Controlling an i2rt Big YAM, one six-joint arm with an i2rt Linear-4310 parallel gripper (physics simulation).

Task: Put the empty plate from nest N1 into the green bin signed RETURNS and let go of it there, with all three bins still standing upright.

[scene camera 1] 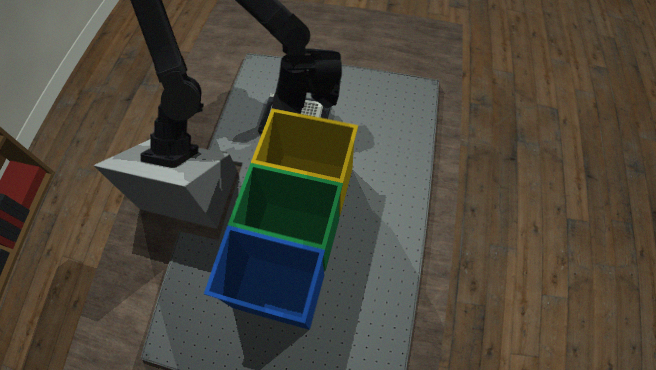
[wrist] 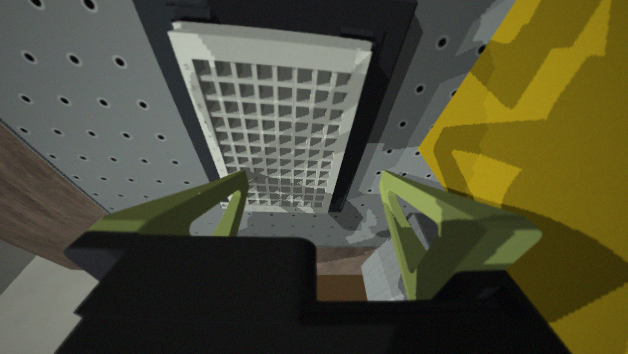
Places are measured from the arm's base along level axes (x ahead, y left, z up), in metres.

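Pixels of known places: gripper, fingertip midpoint: [wrist: 314,177]; arm's base, origin of the base link: [scene camera 1: 170,156].
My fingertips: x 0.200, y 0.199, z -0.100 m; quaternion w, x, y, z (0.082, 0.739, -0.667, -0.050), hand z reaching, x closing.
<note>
Ahead of a thing's pixels: the offset from my fingertips to its top centre. "spot": to the spot under its first point. Level surfaces: height alone.
A white gridded plate {dx +0.016, dy +0.024, dz -0.001 m} [scene camera 1: 312,108] [wrist: 280,105] lies flat in a dark nest {spot: dx +0.052, dy -0.031, dz -0.015 m} [wrist: 375,100] beyond the yellow bin; no nest label is legible. My gripper [wrist: 314,177] is open and empty above the plate, shifted to the right: in the wrist view the left fingertip overlaps the plate's near end and the right fingertip shows beyond the nest's right edge. In the scene view the fingers are hidden. The green bin {dx +0.087, dy -0.278, dz +0.153 m} [scene camera 1: 295,205] stands upright and empty between the upright yellow bin {dx +0.094, dy -0.148, dz +0.153 m} [scene camera 1: 305,145] [wrist: 560,150] and the upright blue bin {dx +0.080, dy -0.408, dz +0.153 m} [scene camera 1: 275,280]. No sign shows on them.
The yellow bin's wall is close to the right finger. The bins stand in a row on a grey perforated board {dz -0.026 m} [scene camera 1: 390,150]. A grey pedestal [scene camera 1: 150,187] carries the arm's base left of the bins. A bookshelf stands at the far left.
</note>
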